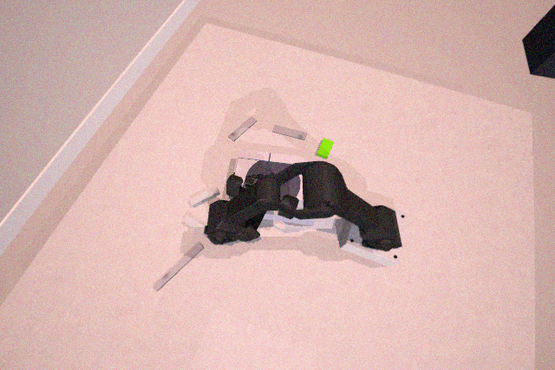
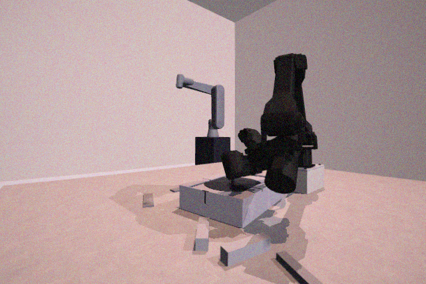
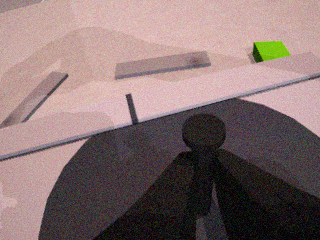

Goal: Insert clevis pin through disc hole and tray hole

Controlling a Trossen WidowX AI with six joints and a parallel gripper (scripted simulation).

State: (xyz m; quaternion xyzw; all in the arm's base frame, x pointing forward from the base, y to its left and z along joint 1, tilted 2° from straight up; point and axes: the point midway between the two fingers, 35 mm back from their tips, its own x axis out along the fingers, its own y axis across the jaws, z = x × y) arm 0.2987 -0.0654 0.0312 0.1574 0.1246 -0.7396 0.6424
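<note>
The rimmed tray lies 10 mm behind my gripper tip, 10 mm to the left of it and 40 mm below it. From my gripper tip the other things lie so: steel pin 10 mm below; green block 130 mm behind, 170 mm to the right, 80 mm below; dark disc 30 mm below.
</note>
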